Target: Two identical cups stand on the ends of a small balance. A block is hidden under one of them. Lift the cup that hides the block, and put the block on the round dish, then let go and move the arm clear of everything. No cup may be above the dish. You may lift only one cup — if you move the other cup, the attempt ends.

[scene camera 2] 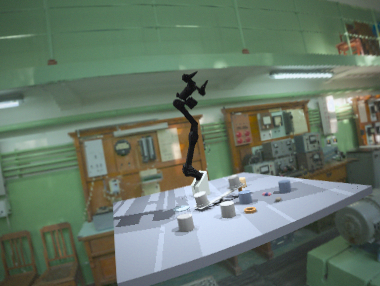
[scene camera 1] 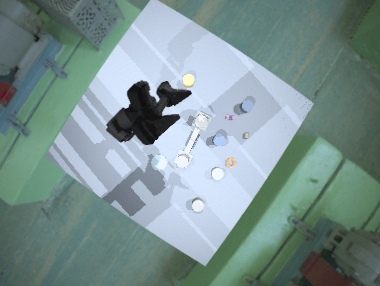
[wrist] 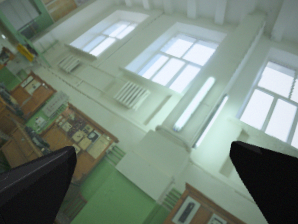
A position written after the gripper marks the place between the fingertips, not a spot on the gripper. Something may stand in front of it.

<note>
The gripper (scene camera 1: 185, 103) is open, with nothing in its grasp.
The gripper is seen too in the wrist view (wrist: 155, 152).
</note>
